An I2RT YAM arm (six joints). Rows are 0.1 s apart.
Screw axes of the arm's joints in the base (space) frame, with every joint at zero. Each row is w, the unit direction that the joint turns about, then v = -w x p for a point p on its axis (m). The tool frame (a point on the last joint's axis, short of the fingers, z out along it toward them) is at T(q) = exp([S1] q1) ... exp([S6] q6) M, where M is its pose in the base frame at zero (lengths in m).
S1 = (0, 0, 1, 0, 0, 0)
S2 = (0, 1, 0, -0.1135, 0, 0.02)
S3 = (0, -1, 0, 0.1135, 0, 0.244)
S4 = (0, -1, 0, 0.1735, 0, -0.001)
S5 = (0, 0, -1, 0, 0.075, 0)
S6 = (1, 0, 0, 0, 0.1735, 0)
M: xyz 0.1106 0 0.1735 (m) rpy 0 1.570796 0 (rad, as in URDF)
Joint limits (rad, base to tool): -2.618..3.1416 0..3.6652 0..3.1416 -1.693..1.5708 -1.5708..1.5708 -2.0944..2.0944
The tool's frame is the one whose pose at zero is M.
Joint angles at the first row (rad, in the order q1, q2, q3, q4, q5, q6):
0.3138, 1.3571, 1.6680, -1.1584, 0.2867, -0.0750
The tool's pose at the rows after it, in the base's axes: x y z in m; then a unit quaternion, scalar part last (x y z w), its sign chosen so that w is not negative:
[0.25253, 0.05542, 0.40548, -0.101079, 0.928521, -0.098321, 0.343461]
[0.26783, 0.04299, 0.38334, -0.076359, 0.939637, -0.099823, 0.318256]
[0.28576, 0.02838, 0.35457, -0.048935, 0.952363, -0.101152, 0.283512]
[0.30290, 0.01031, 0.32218, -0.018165, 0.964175, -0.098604, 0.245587]
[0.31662, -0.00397, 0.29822, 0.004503, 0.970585, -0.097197, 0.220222]
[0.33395, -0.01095, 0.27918, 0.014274, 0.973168, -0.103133, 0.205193]
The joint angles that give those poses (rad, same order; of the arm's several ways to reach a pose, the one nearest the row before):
0.2539, 1.3670, 1.6104, -1.1293, 0.2783, -0.0628
0.1925, 1.3948, 1.5497, -1.0885, 0.2565, -0.0547
0.1280, 1.4429, 1.4868, -1.0451, 0.2359, -0.0441
0.0586, 1.5036, 1.4265, -0.9974, 0.2104, -0.0326
0.0093, 1.5627, 1.3976, -0.9577, 0.1959, -0.0261
-0.0112, 1.6371, 1.4037, -0.9180, 0.2035, -0.0254

